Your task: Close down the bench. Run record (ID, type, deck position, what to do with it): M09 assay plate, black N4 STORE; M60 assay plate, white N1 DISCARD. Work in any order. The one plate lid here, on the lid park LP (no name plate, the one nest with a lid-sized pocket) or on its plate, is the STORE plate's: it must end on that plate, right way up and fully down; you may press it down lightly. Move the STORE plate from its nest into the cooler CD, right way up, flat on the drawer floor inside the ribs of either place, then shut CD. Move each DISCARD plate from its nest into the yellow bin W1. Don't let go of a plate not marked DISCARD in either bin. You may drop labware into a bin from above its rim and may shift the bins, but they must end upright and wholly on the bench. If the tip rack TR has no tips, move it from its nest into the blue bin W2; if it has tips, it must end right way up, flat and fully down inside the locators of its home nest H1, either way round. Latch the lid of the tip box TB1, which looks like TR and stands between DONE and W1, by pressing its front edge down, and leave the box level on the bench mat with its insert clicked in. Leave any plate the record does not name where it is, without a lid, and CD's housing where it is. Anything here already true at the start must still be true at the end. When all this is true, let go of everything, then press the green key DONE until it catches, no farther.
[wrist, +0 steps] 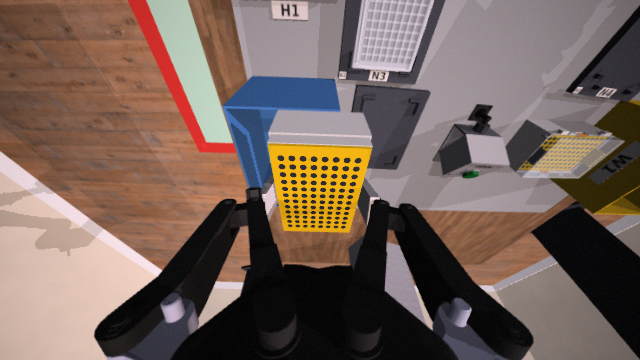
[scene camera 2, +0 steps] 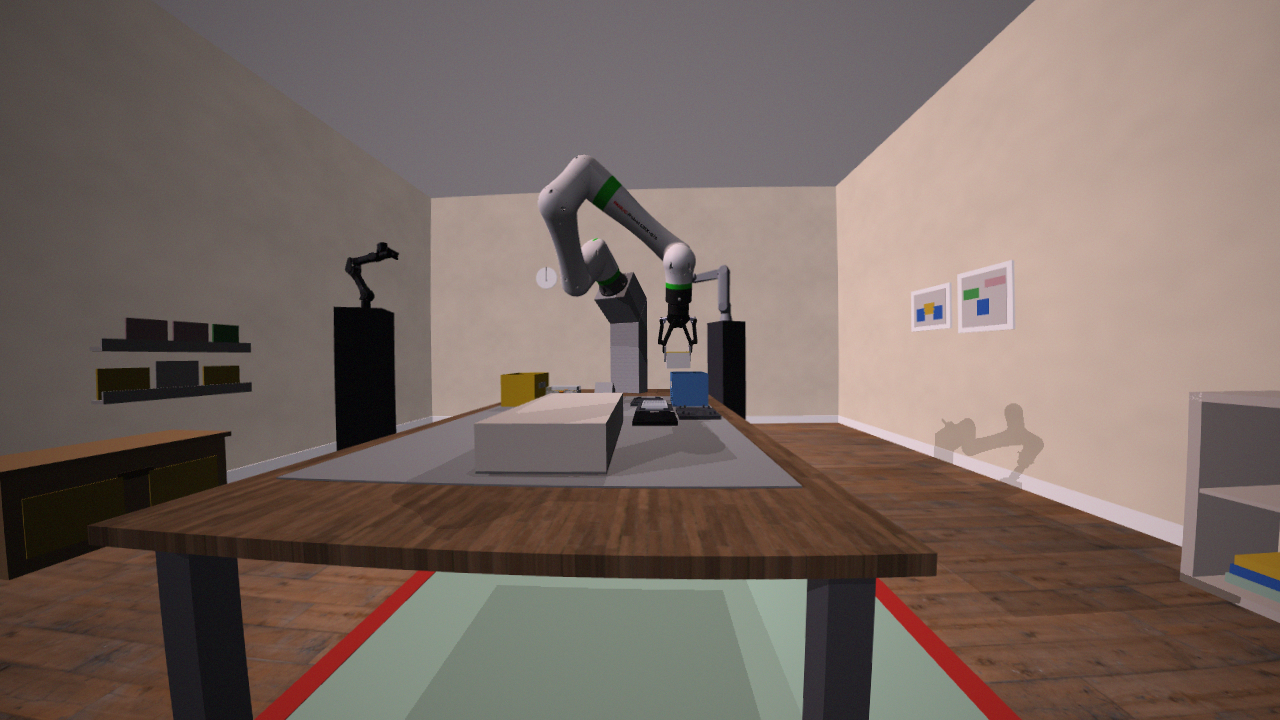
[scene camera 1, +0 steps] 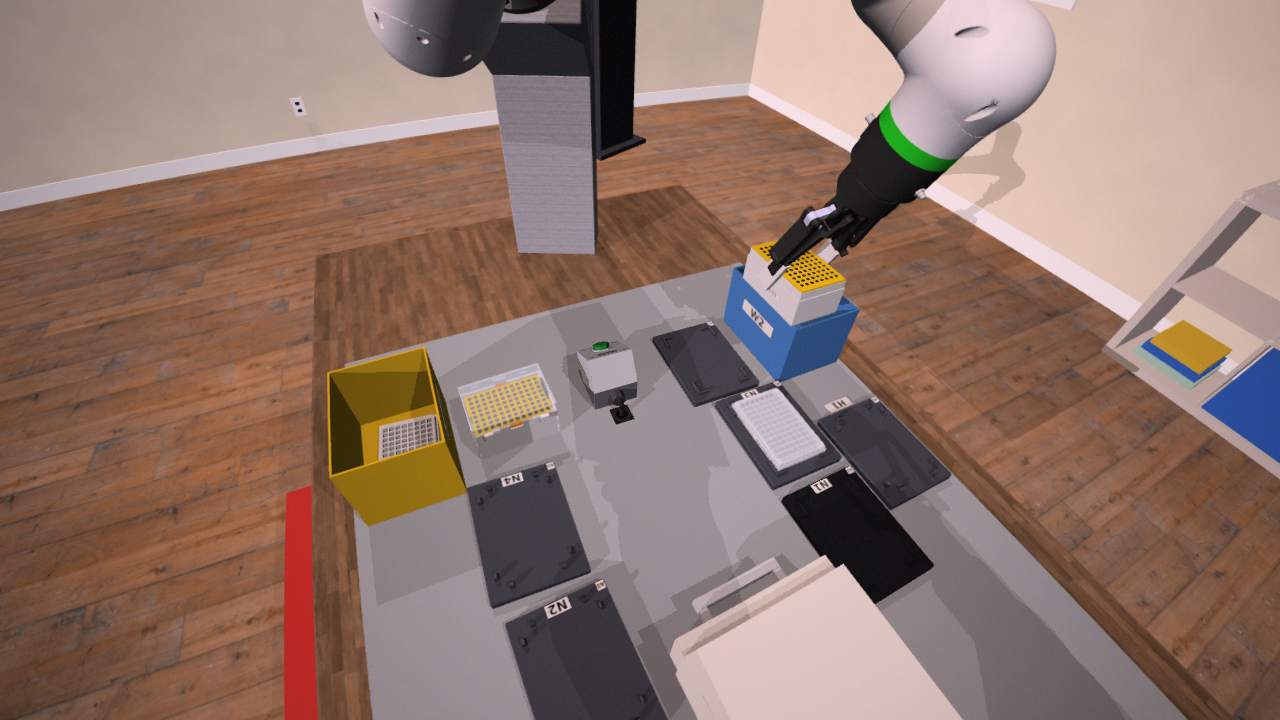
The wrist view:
my gripper: 318,183
blue bin W2: 249,127
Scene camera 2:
my gripper: 677,360
cooler CD: 560,433
blue bin W2: 690,388
yellow bin W1: 517,388
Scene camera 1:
my gripper: 787,275
yellow tip rack TR: 810,288
cooler CD: 827,644
blue bin W2: 785,352
white plate: 395,438
yellow bin W1: 362,397
white plate: 760,413
nest N4: 524,530
nest H1: 880,448
